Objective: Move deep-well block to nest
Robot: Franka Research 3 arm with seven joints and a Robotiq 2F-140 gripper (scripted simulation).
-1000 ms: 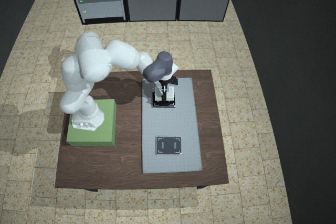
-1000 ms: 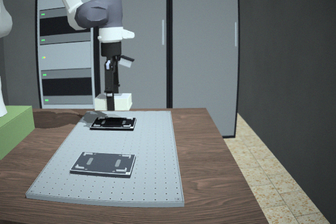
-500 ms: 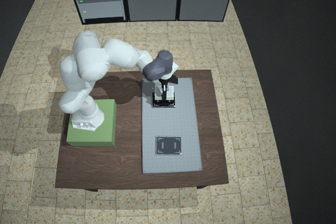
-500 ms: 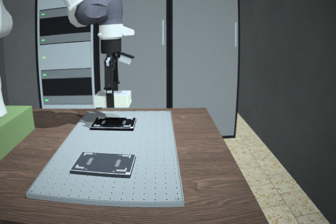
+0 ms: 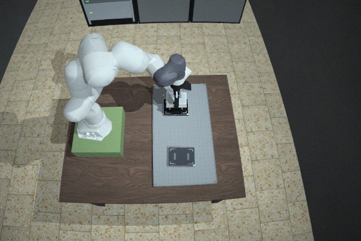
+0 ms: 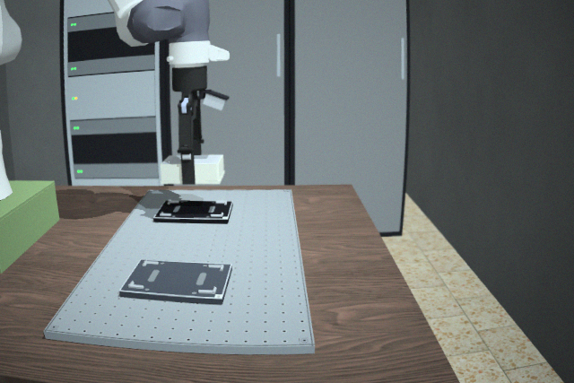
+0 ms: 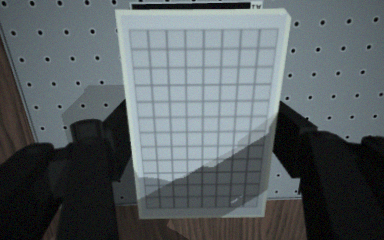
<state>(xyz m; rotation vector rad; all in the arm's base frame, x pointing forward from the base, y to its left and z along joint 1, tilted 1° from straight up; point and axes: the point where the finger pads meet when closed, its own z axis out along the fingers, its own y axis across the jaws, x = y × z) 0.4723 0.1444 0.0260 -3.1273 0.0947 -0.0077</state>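
Now: the plate nest N2 10 mm ahead of my hand, 340 mm to the right of it and 100 mm below it. Round my hand: A1 mark: 70 mm ahead, 60 mm to the right, 100 mm below; cream 96-well deep-well block: 10 mm below; plate nest N1: 100 mm below.
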